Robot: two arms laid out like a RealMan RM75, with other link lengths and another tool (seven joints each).
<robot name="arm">
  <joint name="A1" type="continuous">
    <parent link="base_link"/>
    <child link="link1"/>
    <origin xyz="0 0 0.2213" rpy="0 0 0"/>
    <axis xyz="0 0 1"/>
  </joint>
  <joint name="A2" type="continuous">
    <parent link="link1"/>
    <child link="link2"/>
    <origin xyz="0 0 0" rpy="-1.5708 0 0"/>
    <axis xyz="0 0 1"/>
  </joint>
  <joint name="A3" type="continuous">
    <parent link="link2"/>
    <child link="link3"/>
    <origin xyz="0 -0.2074 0" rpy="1.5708 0 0"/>
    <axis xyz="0 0 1"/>
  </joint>
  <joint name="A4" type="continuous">
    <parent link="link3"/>
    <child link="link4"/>
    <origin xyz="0 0 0" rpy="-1.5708 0 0"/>
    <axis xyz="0 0 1"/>
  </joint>
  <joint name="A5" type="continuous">
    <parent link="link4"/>
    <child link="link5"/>
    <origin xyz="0 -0.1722 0" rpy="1.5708 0 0"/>
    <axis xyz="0 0 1"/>
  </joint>
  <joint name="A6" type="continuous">
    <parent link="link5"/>
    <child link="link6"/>
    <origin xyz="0 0 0" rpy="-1.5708 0 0"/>
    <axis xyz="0 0 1"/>
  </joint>
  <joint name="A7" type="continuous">
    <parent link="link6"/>
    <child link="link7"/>
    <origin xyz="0 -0.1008 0" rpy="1.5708 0 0"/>
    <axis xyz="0 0 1"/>
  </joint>
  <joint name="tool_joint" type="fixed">
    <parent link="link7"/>
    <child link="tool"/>
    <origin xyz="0.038 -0.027 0.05" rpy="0.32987 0 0.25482"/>
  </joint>
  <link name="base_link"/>
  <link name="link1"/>
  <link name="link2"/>
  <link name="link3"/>
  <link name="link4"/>
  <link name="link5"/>
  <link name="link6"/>
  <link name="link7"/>
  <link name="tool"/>
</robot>
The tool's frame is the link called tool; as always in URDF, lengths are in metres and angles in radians. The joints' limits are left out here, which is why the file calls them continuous.
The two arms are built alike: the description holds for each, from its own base.
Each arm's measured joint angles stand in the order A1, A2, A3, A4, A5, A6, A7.
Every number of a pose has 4 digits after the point. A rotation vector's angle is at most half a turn.
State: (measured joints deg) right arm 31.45 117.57 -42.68 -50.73 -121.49 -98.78 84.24; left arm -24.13 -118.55 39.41 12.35 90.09 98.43 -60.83
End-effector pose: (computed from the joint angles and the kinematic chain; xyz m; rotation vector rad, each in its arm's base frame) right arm 0.2295 0.2925 0.0106 -2.5742 0.8012 0.3434; left arm -0.1970 0.2696 0.0239 -2.0903 -0.5600 -1.0806
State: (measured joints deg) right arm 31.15 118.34 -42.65 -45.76 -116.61 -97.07 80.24; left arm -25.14 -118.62 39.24 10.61 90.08 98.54 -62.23
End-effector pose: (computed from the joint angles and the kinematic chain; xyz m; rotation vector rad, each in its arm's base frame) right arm 0.2234 0.2920 -0.0034 -2.5554 0.8145 0.4865; left arm -0.1943 0.2712 0.0195 -2.0990 -0.6096 -1.1081
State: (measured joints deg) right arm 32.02 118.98 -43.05 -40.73 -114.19 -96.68 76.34; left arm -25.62 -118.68 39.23 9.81 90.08 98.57 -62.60
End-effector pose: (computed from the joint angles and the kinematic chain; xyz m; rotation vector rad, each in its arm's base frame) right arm 0.2156 0.2892 -0.0188 -2.5784 0.8097 0.5781; left arm -0.1926 0.2718 0.0172 -2.1038 -0.6269 -1.1195
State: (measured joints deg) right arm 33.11 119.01 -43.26 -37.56 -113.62 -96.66 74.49; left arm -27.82 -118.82 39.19 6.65 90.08 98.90 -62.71
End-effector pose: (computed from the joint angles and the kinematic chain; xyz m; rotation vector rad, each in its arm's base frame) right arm 0.2112 0.2877 -0.0270 -2.6025 0.8078 0.6117; left arm -0.1837 0.2739 0.0096 -2.1235 -0.6591 -1.1645
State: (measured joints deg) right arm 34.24 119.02 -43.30 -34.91 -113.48 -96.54 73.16; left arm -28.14 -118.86 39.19 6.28 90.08 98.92 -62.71
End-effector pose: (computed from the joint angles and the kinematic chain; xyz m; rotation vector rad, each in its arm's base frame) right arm 0.2073 0.2868 -0.0336 -2.6233 0.8080 0.6331; left arm -0.1823 0.2743 0.0086 -2.1265 -0.6620 -1.1702
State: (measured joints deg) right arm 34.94 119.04 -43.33 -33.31 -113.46 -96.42 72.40; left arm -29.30 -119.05 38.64 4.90 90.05 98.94 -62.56
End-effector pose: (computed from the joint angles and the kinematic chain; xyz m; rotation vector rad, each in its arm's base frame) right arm 0.2050 0.2862 -0.0378 -2.6360 0.8090 0.6441; left arm -0.1774 0.2763 0.0059 -2.1259 -0.6722 -1.1932
